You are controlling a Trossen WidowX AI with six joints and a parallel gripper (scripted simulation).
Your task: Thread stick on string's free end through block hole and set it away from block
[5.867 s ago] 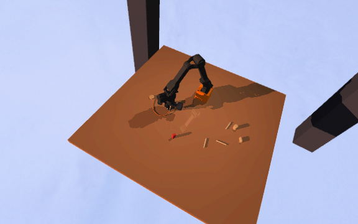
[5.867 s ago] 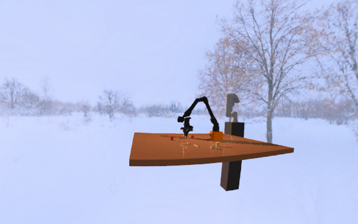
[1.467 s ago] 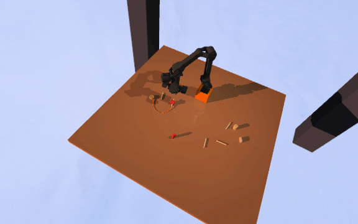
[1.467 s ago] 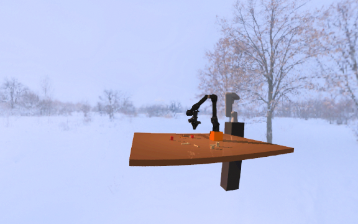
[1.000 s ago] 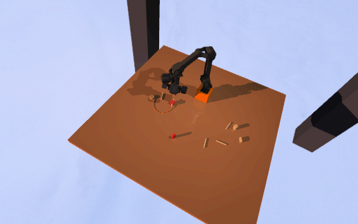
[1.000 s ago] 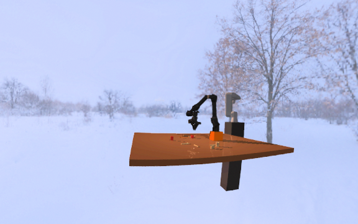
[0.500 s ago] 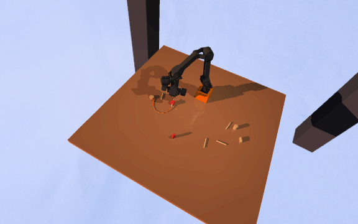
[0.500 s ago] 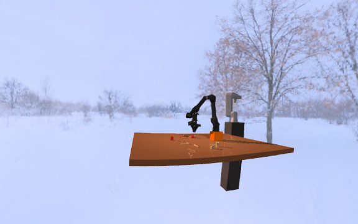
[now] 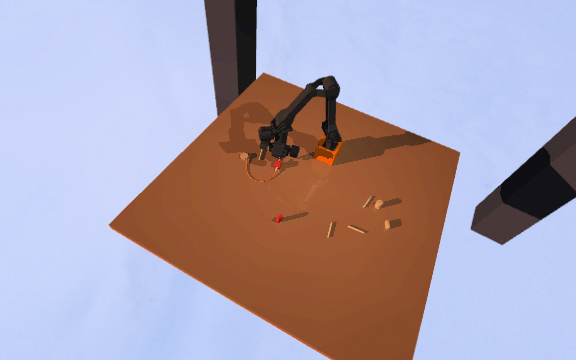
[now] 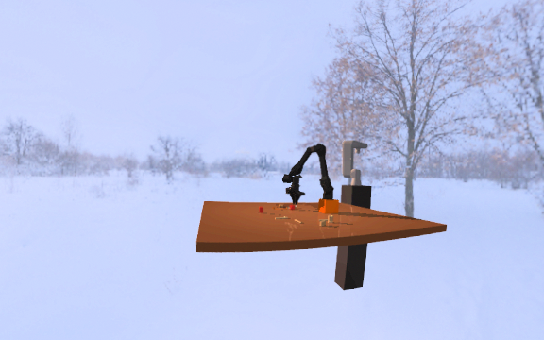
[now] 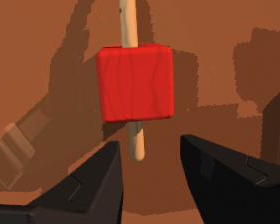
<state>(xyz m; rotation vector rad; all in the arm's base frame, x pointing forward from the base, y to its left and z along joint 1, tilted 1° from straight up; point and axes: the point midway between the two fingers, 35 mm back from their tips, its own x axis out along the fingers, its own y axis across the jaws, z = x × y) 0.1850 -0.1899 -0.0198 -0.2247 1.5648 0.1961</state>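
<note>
Now: gripper tip 20 mm short of the red block, 20 mm above it and 10 mm to the right of it. Round my gripper tip: thin wooden stick: 40 mm ahead, 20 mm to the left, 20 mm below; then red object: 280 mm ahead, 180 mm to the left, 20 mm below; then round wooden button: 160 mm to the right, 60 mm ahead, 30 mm below.
</note>
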